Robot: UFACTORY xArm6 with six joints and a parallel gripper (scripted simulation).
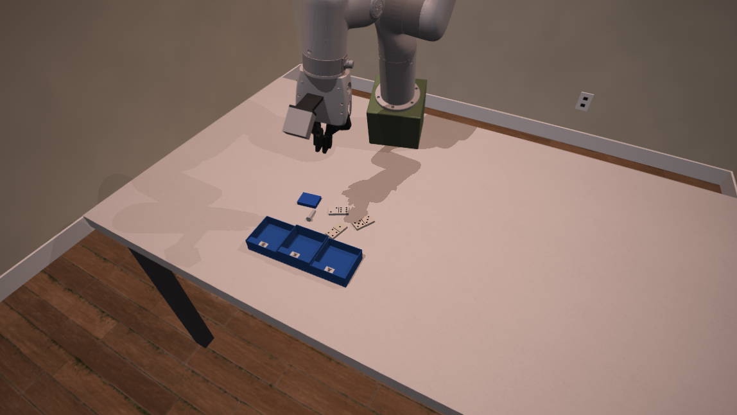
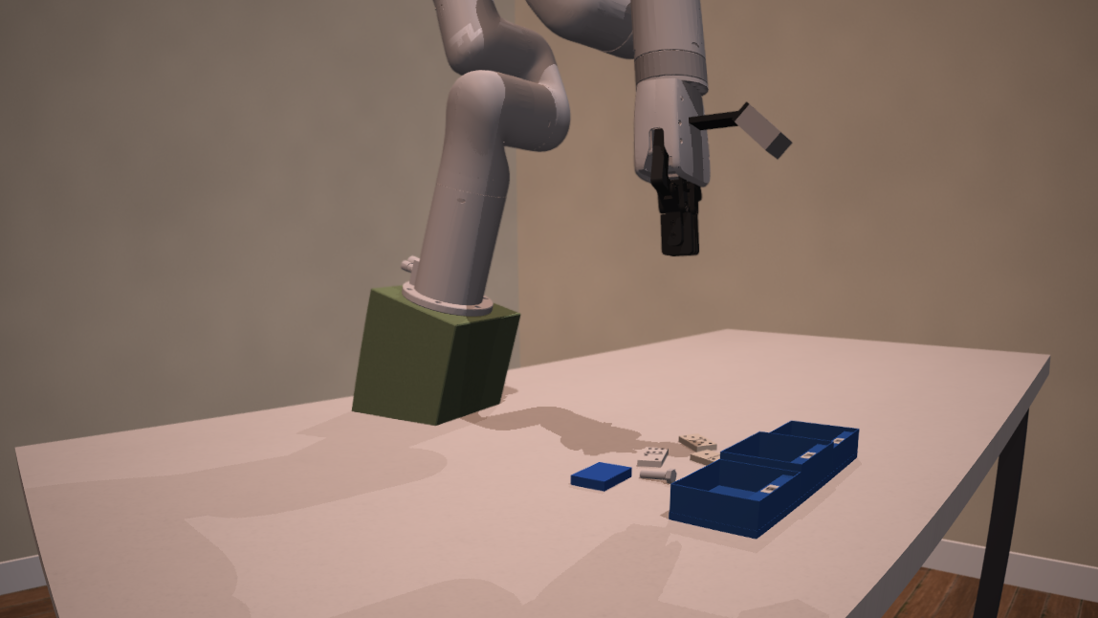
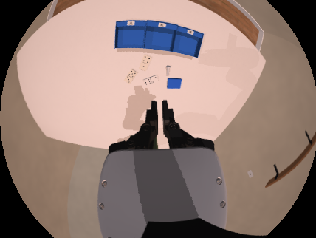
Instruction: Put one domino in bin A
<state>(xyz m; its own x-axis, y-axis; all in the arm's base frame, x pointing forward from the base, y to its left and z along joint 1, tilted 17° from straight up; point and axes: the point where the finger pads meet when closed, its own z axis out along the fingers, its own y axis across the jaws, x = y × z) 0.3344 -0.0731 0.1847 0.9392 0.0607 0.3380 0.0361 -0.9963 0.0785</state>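
Right now the joined blue bins is 12 cm ahead of my hand, 2 cm to the right of it and 22 cm below it. From my hand the other things lie so: white domino: 3 cm ahead, 2 cm to the left, 23 cm below; grey bolt: 1 cm ahead, 5 cm to the right, 23 cm below; flat blue block: 5 cm behind, 8 cm to the right, 23 cm below.
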